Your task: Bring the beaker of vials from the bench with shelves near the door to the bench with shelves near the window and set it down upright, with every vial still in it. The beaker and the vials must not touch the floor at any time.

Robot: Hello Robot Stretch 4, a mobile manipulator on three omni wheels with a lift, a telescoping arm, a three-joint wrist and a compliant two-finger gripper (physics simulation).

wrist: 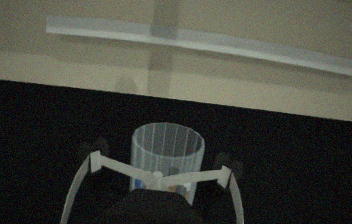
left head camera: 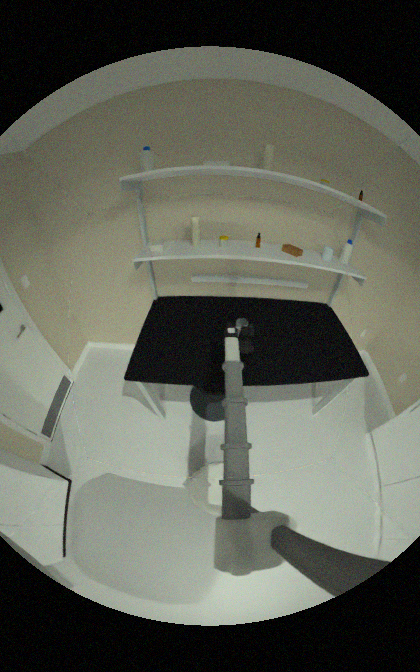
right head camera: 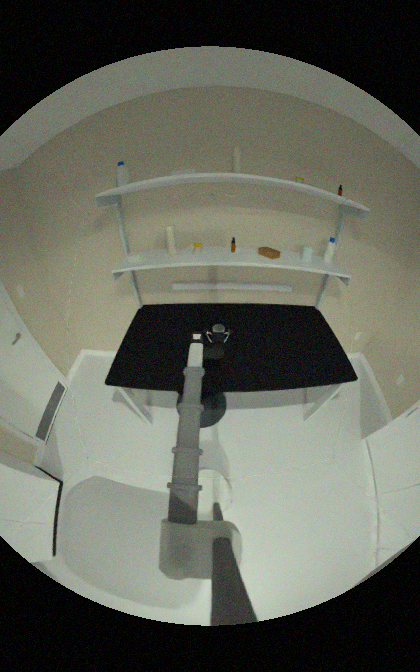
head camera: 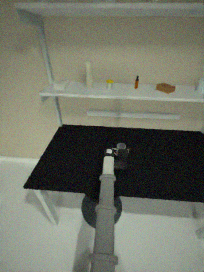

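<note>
The clear beaker (head camera: 121, 146) (left head camera: 242, 322) (right head camera: 218, 328) (wrist: 167, 137) stands upright on the black-topped bench (head camera: 165, 160) (left head camera: 300, 340) (right head camera: 290, 345) (wrist: 50, 120). Vials with blue, white and dark caps show low inside it in the wrist view; their lower parts and the beaker's base are hidden behind the gripper. My gripper (head camera: 121, 150) (right head camera: 218, 332) (wrist: 161, 157) is open. Its fingertips are on either side of the beaker, with a dark gap on each side in the wrist view. I cannot tell which of the two benches this is.
Two shelves (left head camera: 230, 258) (right head camera: 230, 264) above the bench hold bottles, jars and a brown block (head camera: 165, 88) (left head camera: 292, 250) (right head camera: 269, 252). A pale rail (head camera: 133, 115) (wrist: 200, 45) runs along the wall behind the bench. A round dark stool (head camera: 90, 210) is under the bench's front edge. A door stands at the left.
</note>
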